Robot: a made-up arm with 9 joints.
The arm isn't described. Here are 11 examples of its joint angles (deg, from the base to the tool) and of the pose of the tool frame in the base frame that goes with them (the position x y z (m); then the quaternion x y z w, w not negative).
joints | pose
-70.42 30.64 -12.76 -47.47 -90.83 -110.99 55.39 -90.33 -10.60 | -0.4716 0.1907 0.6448 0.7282 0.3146 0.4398 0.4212
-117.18 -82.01 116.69 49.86 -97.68 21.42 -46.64 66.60 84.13 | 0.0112 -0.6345 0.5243 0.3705 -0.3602 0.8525 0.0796
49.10 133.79 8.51 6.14 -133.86 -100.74 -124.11 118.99 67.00 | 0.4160 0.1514 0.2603 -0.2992 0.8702 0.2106 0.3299
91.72 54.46 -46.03 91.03 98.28 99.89 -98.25 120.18 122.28 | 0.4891 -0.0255 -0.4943 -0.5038 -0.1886 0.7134 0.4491
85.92 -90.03 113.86 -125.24 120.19 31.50 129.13 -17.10 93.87 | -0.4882 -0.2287 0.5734 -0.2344 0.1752 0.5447 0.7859
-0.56 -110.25 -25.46 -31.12 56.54 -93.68 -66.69 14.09 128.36 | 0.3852 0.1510 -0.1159 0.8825 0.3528 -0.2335 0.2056
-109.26 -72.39 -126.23 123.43 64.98 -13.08 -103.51 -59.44 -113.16 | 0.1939 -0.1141 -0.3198 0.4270 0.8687 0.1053 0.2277
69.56 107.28 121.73 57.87 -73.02 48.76 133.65 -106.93 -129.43 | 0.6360 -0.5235 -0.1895 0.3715 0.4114 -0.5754 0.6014
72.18 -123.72 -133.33 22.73 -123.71 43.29 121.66 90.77 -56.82 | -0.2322 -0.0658 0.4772 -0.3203 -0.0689 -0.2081 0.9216
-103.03 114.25 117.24 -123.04 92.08 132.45 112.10 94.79 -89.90 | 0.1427 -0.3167 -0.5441 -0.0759 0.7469 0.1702 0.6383
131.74 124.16 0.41 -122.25 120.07 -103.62 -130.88 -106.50 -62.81 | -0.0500 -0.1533 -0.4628 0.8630 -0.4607 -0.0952 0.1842
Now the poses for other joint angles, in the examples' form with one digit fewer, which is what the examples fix.
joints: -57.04 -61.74 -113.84 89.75 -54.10 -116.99 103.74 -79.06 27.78
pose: -0.151 -0.461 -0.691 -0.841 -0.029 0.382 0.382
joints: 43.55 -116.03 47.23 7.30 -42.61 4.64 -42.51 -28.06 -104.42
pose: 0.273 0.462 0.646 0.454 -0.382 -0.447 0.669
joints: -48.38 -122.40 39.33 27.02 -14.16 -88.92 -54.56 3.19 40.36
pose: -0.543 0.544 0.209 -0.096 0.901 -0.300 0.300
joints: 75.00 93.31 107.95 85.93 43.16 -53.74 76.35 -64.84 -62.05
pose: 0.334 -0.665 -0.438 0.118 -0.035 -0.909 0.399
